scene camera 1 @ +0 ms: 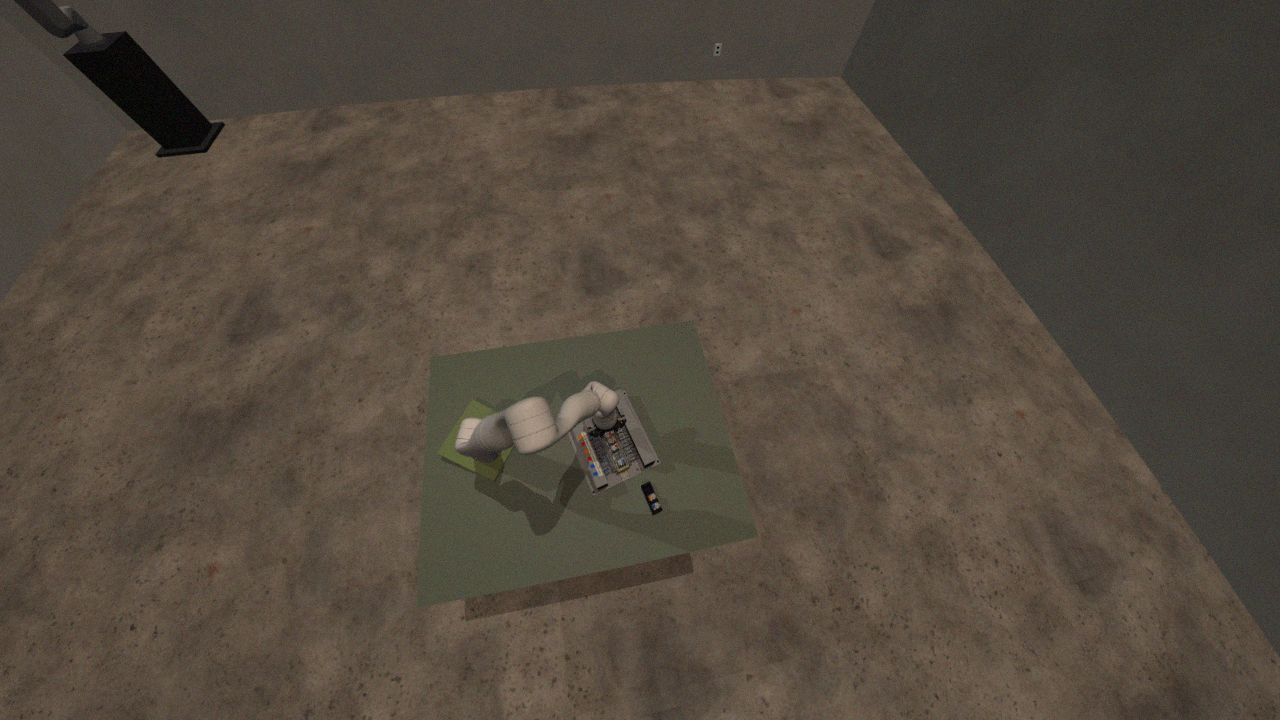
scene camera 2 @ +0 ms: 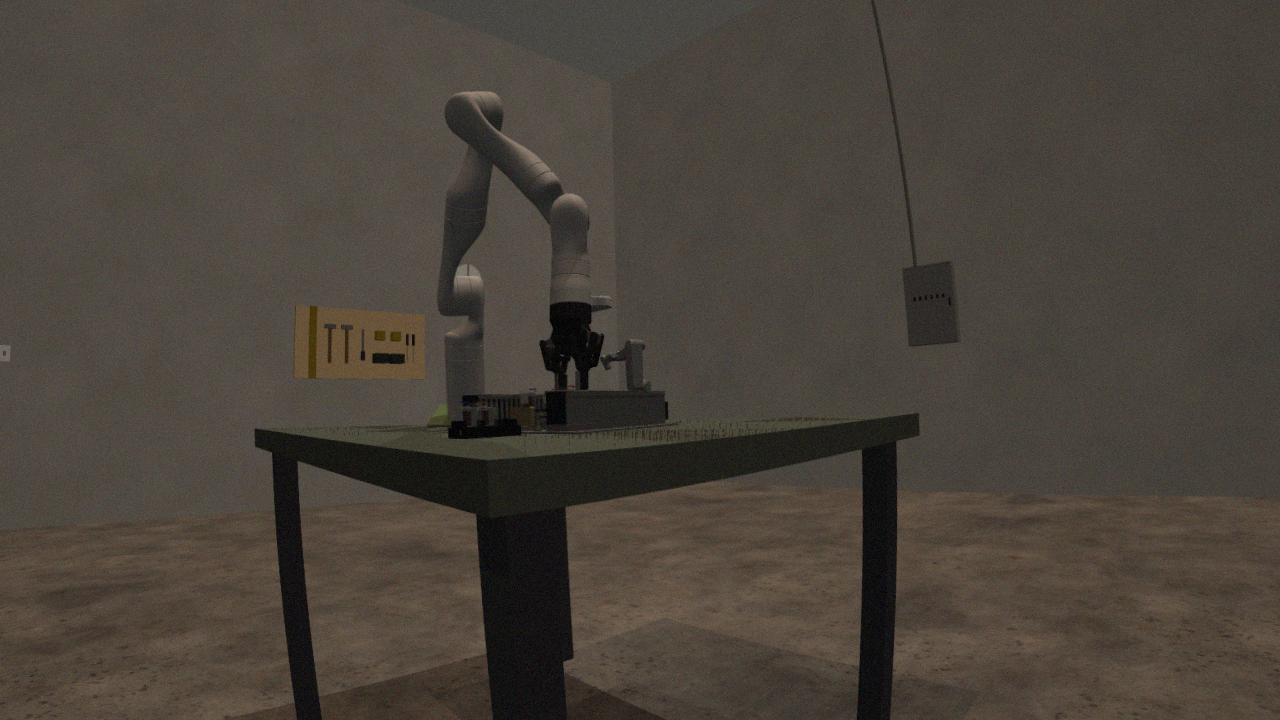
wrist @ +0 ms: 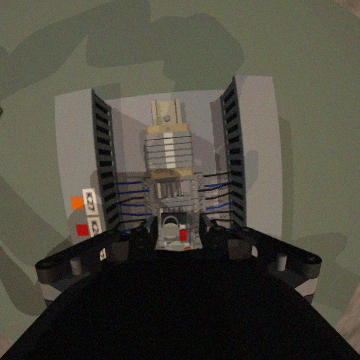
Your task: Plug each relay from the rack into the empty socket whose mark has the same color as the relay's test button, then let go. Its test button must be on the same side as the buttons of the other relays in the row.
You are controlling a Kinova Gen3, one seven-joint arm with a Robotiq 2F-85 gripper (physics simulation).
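Frame: origin at the arm's base, x right, y ahead, z up, level; metres.
Where they show: gripper, fingertip midpoint: (scene camera 1: 608, 433) (wrist: 178, 224).
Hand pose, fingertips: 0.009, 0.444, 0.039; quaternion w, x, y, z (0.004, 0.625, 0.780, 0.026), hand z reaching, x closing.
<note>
Things, the pixels of their top centre, and the offset from my fingertips, as dx, dy, dz. "*": a spot on its surface instead. Level surfaces: height alone.
- relay, middle of its top: (wrist: 173, 235) +0.005, -0.003, +0.015
- red test button, middle of its top: (wrist: 182, 235) +0.003, +0.004, +0.015
- red mark, middle of its top: (wrist: 81, 229) +0.027, -0.095, +0.002
- socket, surface spot: (wrist: 172, 202) * -0.014, -0.008, -0.029
- orange mark, middle of its top: (wrist: 76, 202) -0.001, -0.103, +0.002
- black rack, middle of its top: (scene camera 2: 485, 420) (scene camera 1: 651, 497) +0.236, +0.122, -0.038
- ribbed terminal block, middle of its top: (wrist: 169, 153) -0.066, -0.022, -0.015
- green table, its level: dz -0.061
A relay (wrist: 170, 230) with a red test button (wrist: 183, 235) on its right side sits upright in the socket row, level with the red mark (wrist: 82, 230) in the wrist view. The socket (wrist: 172, 202) level with the orange mark (wrist: 76, 202) holds no relay. My gripper (wrist: 178, 224) (scene camera 2: 572, 382) is partly open, with its fingers apart on both sides of the red-button relay and gripping nothing. A bit of orange shows just below this relay; the rest of the row is hidden by the gripper. The black rack (scene camera 1: 646, 487) (scene camera 2: 483, 430) holds relays; their button colors are unclear.
Slotted wire ducts (wrist: 103, 155) (wrist: 233, 155) run along both sides of the row. A ribbed terminal block (wrist: 169, 150) stands on the rail beyond the sockets. The rack stands off the panel's near end on the green table (scene camera 1: 501, 555). Several colored marks line one duct.
</note>
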